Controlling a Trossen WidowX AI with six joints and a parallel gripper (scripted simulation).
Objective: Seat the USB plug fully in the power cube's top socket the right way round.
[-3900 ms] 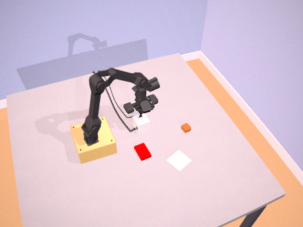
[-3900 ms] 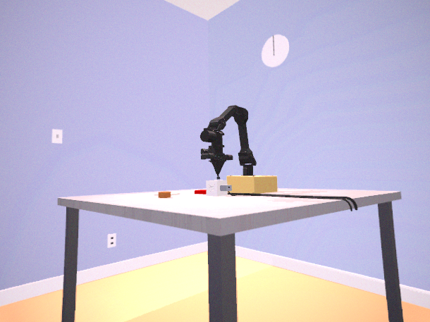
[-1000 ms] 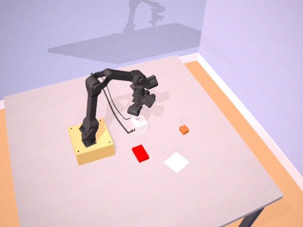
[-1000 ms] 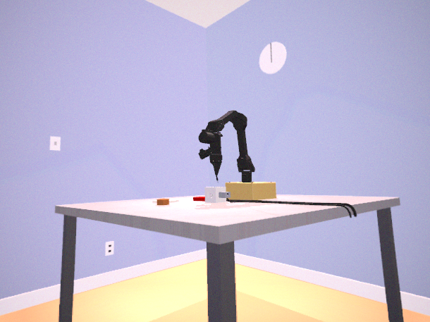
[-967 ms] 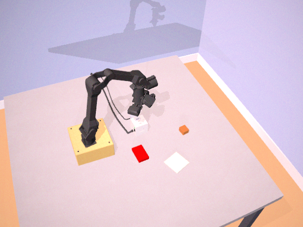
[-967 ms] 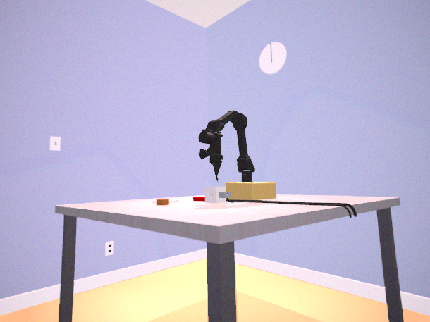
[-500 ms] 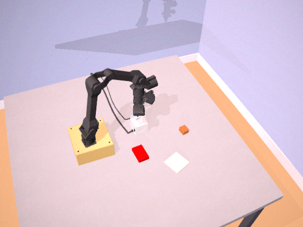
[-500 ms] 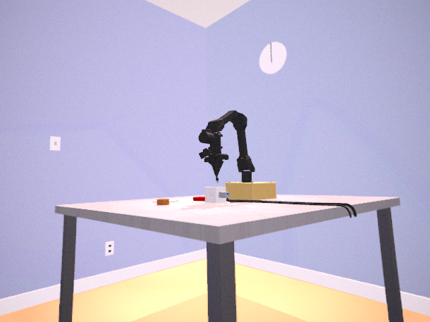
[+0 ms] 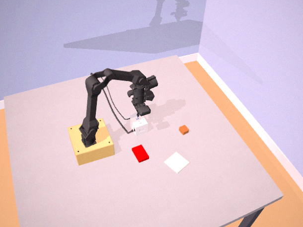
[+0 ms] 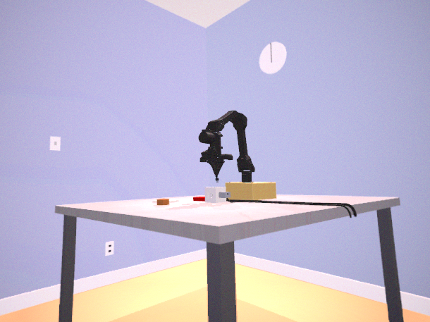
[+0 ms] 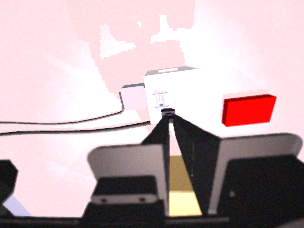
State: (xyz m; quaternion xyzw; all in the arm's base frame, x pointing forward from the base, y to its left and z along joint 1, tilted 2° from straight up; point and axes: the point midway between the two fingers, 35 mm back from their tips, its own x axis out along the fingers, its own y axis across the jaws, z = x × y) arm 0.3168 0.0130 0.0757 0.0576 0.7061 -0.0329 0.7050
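The small USB plug lies 20 mm below my gripper tip. Also, from my gripper tip: white flat tile 50 mm ahead, 320 mm to the right, 130 mm below; then red flat block 90 mm behind, 170 mm to the right, 120 mm below; then small orange block 220 mm ahead, 160 mm to the right, 120 mm below.
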